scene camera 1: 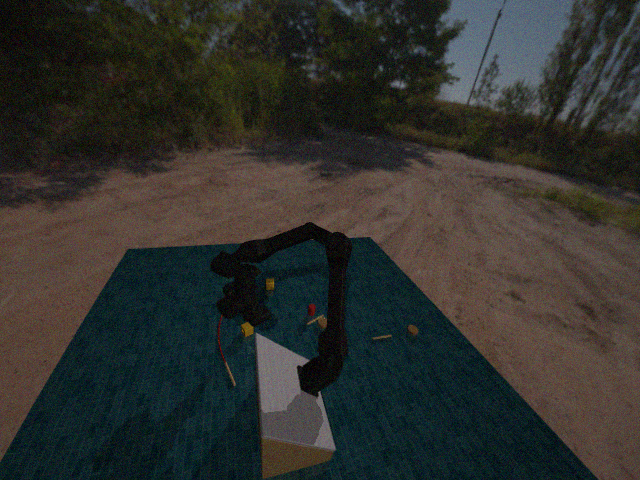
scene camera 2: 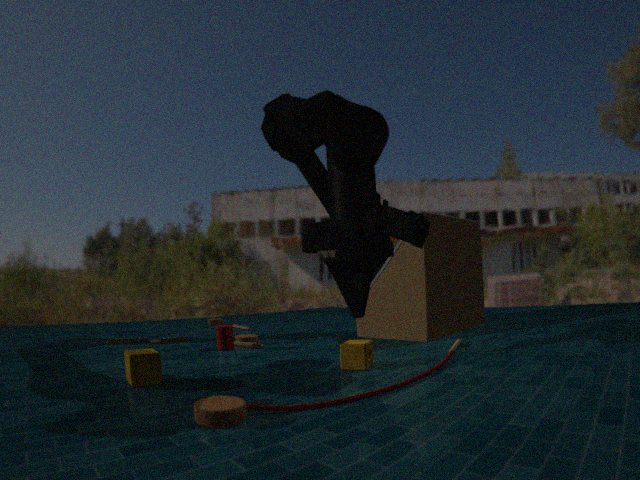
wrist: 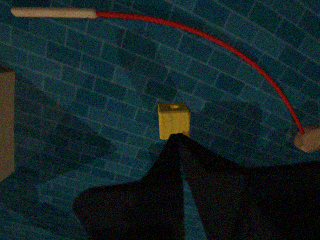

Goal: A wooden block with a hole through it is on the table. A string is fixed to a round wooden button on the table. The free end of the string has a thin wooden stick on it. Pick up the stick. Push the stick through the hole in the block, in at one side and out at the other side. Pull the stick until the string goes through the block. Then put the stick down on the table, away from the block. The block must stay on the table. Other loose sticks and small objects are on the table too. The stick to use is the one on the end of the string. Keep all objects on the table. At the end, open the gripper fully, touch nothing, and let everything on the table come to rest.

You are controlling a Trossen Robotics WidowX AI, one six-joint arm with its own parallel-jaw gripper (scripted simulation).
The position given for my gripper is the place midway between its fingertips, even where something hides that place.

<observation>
My gripper [scene camera 2: 358, 317] is shut, holding nothing. Also in view: a yellow block [scene camera 2: 357, 355].
My gripper shows as well in scene camera 1 [scene camera 1: 246, 320] and in the wrist view [wrist: 176, 138].
</observation>
